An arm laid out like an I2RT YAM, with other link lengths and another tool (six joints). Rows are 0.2 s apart.
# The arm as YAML. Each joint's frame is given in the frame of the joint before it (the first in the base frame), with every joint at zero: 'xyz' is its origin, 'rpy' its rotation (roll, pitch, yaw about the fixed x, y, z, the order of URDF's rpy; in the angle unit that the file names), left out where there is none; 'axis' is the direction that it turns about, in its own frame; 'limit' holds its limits. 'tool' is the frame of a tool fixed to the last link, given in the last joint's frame.
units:
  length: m
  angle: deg
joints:
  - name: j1
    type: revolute
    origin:
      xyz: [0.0, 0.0, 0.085]
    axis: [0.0, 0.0, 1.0]
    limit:
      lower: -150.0
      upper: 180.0
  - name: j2
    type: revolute
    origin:
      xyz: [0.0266, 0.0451, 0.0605]
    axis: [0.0, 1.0, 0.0]
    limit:
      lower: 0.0
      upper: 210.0
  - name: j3
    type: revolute
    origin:
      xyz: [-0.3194, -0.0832, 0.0]
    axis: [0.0, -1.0, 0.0]
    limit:
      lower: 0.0
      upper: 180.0
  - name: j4
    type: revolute
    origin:
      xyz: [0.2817, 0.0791, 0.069]
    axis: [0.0, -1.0, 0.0]
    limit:
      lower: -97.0
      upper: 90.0
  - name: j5
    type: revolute
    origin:
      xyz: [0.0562, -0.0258, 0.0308]
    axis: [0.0, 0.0, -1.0]
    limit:
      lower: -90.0
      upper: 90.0
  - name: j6
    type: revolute
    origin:
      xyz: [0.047, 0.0, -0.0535]
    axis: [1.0, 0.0, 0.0]
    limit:
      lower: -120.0
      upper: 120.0
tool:
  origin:
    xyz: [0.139, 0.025, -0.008]
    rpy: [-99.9, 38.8, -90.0]
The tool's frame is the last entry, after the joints.
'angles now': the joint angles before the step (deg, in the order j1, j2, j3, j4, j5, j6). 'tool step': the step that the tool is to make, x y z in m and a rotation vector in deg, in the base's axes. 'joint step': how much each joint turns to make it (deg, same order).
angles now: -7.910 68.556 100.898 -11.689 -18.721 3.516
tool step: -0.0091 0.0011 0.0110 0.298 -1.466 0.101
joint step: 0.014 -0.359 1.212 0.008 0.100 0.522
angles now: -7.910 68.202 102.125 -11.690 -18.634 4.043
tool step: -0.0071 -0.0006 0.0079 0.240 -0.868 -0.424
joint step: -0.012 -0.267 1.140 -0.523 0.518 0.180
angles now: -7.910 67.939 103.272 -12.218 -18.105 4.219
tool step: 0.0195 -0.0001 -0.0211 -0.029 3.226 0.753
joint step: 0.012 1.138 -1.924 -0.185 -0.862 -0.177
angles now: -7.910 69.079 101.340 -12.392 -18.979 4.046
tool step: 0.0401 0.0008 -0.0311 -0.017 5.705 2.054
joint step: -0.010 4.484 0.089 -1.314 -2.207 -0.174
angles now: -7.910 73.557 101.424 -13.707 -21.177 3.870
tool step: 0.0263 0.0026 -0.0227 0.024 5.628 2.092
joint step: 0.000 4.220 2.722 -4.214 -2.198 -0.352
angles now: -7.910 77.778 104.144 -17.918 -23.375 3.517
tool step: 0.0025 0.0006 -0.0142 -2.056 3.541 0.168
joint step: 0.001 0.981 1.601 -4.933 -0.443 -2.717
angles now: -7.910 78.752 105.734 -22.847 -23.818 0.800
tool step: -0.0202 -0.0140 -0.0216 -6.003 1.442 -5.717
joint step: 0.000 -4.902 -5.081 -2.898 5.440 -6.855
